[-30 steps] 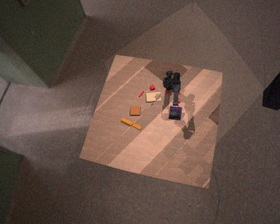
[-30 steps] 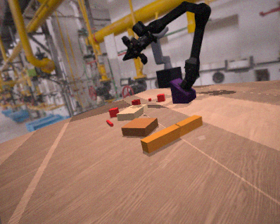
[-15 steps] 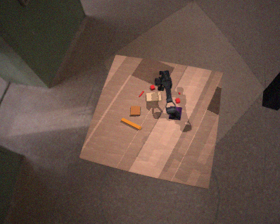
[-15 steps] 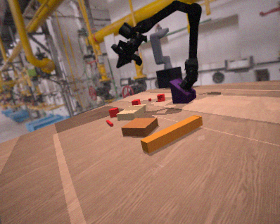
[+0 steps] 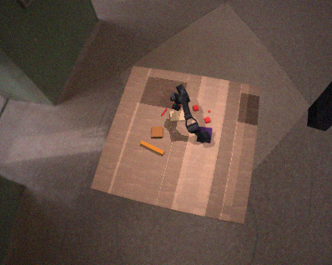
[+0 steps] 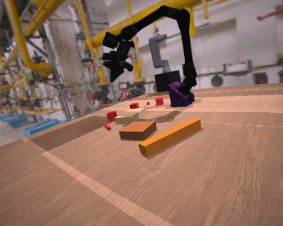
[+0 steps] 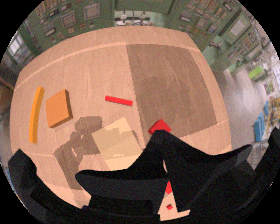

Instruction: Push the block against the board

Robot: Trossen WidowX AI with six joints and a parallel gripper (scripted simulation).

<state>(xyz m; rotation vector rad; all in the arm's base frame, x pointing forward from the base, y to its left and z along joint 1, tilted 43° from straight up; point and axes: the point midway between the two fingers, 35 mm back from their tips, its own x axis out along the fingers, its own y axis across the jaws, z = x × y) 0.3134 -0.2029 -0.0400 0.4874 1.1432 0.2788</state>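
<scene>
The red stick is 190 mm below my gripper tip, 100 mm ahead of it and 40 mm to the left of it. Round my gripper tip: flat cream block 180 mm below, 50 mm to the left, 40 mm behind; orange board 400 mm to the left, 180 mm below, 90 mm ahead; square block 250 mm to the left, 180 mm below, 100 mm ahead.
</scene>
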